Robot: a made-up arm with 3 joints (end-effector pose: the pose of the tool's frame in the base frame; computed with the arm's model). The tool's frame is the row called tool. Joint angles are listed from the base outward.
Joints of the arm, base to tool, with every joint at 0 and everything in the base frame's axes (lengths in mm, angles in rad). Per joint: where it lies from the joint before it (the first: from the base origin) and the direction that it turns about. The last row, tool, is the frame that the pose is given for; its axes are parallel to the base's.
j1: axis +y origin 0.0 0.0 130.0
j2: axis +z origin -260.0 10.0 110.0
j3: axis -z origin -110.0 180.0 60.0
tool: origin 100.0 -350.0 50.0
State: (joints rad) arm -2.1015 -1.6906 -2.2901
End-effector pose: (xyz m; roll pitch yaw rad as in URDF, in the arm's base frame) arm -0.2970 -0.1348 0.2014 -2.3759 -0.7924 2.2083
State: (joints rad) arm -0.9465 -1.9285 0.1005
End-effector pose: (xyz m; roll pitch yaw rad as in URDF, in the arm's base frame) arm -0.4187 0.1151 -0.0749 0.8941 0.3671 -1.8515
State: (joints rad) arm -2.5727 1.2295 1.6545
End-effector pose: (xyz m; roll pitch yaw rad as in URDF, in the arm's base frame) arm 0.3193 -0.3935 -0.3353 2.8838 -0.5130 -2.6486
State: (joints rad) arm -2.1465 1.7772 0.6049
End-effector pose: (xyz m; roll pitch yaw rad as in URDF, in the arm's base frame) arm -0.1561 -0.1782 -0.0336 -2.1844 -0.3315 1.7961
